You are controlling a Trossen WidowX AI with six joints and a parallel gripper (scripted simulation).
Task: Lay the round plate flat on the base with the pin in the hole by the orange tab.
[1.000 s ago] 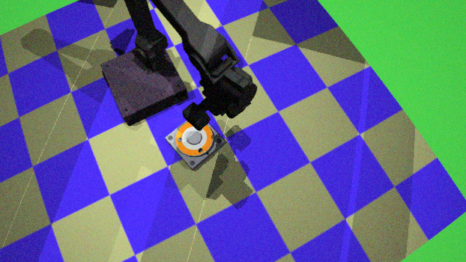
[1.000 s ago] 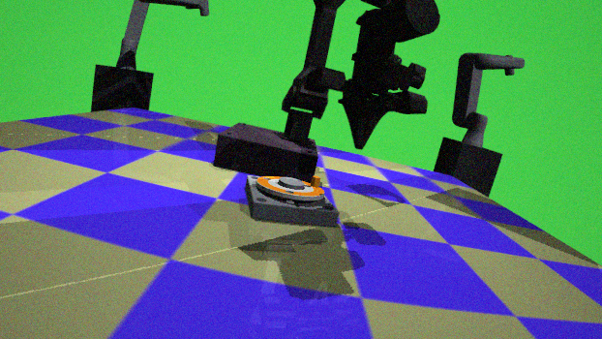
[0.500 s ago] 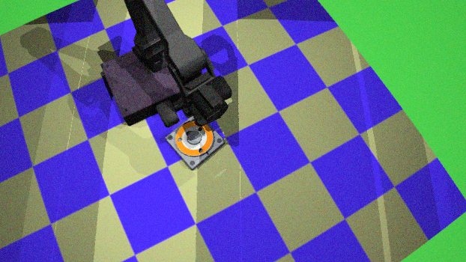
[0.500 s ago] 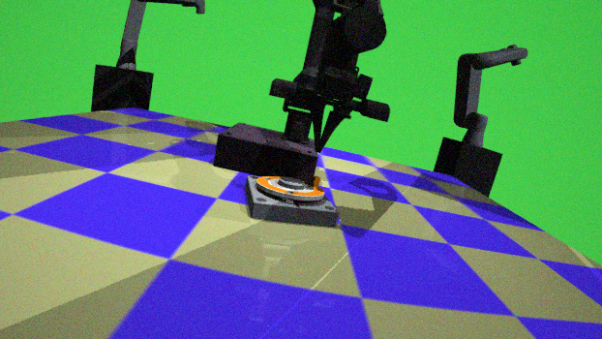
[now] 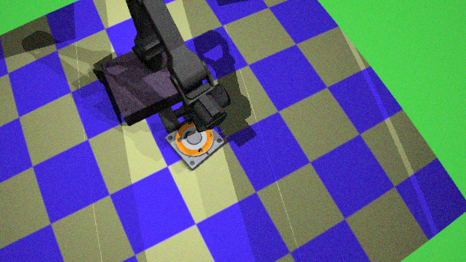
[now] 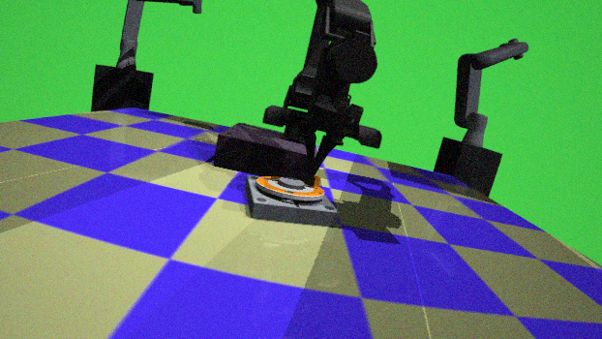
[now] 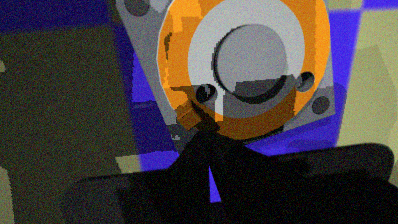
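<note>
My gripper tip is 40 mm short of the square grey base, 30 mm to the left of it and 20 mm above it.
</note>
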